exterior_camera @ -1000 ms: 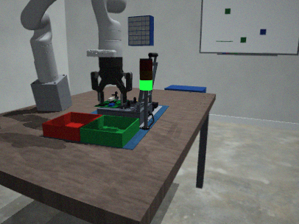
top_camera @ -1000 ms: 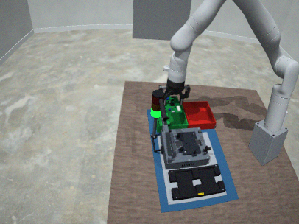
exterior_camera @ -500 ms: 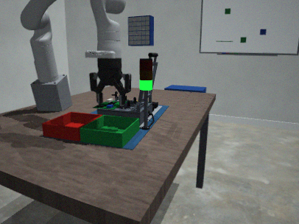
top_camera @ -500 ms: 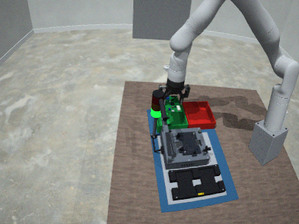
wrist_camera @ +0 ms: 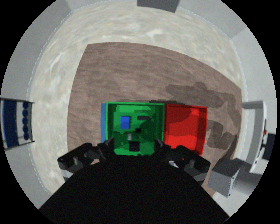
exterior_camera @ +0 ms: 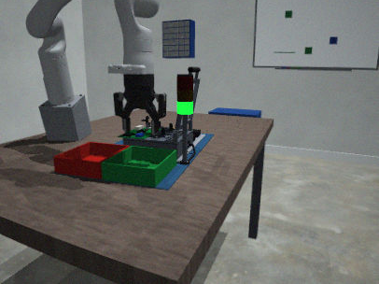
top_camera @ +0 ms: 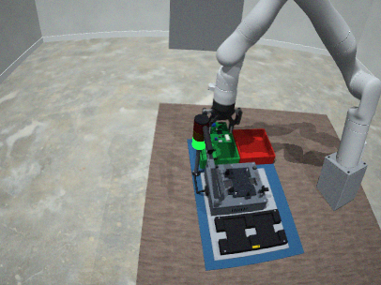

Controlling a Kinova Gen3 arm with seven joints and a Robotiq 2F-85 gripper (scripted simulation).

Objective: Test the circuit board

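Now: the green bin 10 cm below my hand. Also, from my hand: green circuit board: 1 cm below; clear lid: 4 cm ahead, 21 cm to the left, 7 cm above; red bin: 15 cm behind, 3 cm to the right, 10 cm below.
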